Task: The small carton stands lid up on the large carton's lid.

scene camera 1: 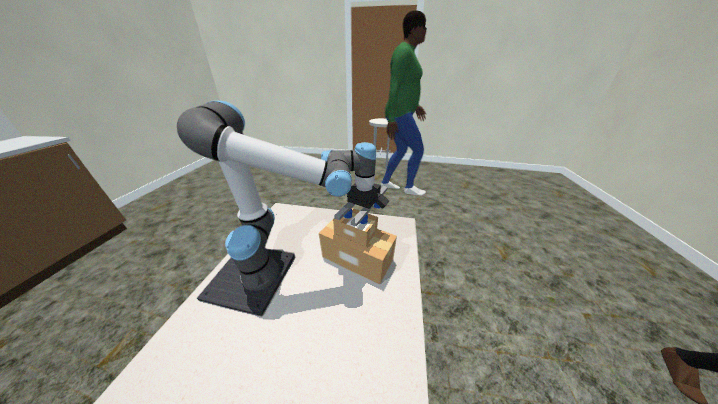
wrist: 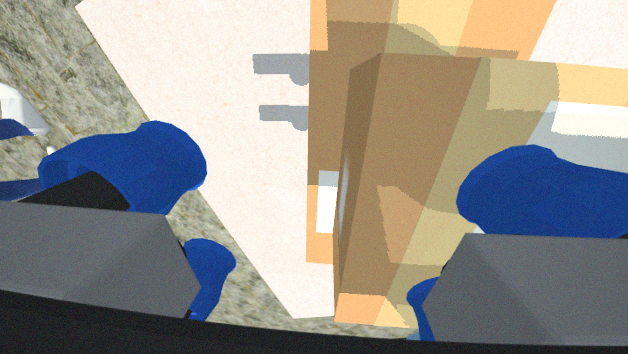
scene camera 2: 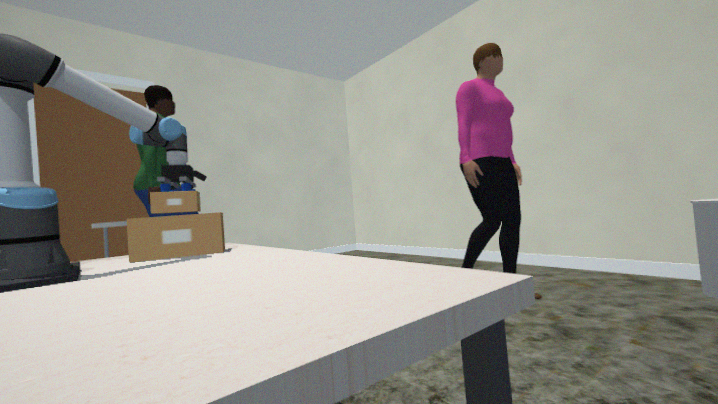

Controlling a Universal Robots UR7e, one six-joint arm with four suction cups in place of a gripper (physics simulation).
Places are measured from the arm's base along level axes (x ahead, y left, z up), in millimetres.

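Pixels of known places: hand, its tool point: (wrist: 316,225); arm's base, origin of its link: (scene camera 1: 260,274) (scene camera 2: 31,273).
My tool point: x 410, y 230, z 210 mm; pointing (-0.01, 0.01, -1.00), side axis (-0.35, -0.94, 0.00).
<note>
Ahead of a thing's pixels: the offset from my tool point to its middle. Level surfaces: height alone.
The small carton @[24 mm back, 62 mm right, 26 mm down] (scene camera 1: 368,234) (scene camera 2: 161,202) (wrist: 405,152) stands lid up on the lid of the large carton @[17 mm back, 60 mm right, 155 mm down] (scene camera 1: 359,263) (scene camera 2: 203,236) (wrist: 322,126), near the far right part of the white table @[232 mm down] (scene camera 1: 307,348) (scene camera 2: 264,313) (wrist: 211,76). Its base lies level with the large lid in scene camera 2. My suction gripper (scene camera 1: 356,212) (scene camera 2: 176,184) sits on the small carton's lid. In the wrist view the right blue cups (wrist: 501,194) press on the lid and the left cups (wrist: 150,164) hang past its edge. The gripper holds the small carton.
A person in a green top (scene camera 1: 403,82) (scene camera 2: 159,98) walks behind the table near the brown door (scene camera 1: 372,65) and a white stool (scene camera 1: 377,123). A person in a pink top (scene camera 2: 483,121) walks beside the table's far side. The arm's black base (scene camera 1: 219,291) stands at the table's left.
</note>
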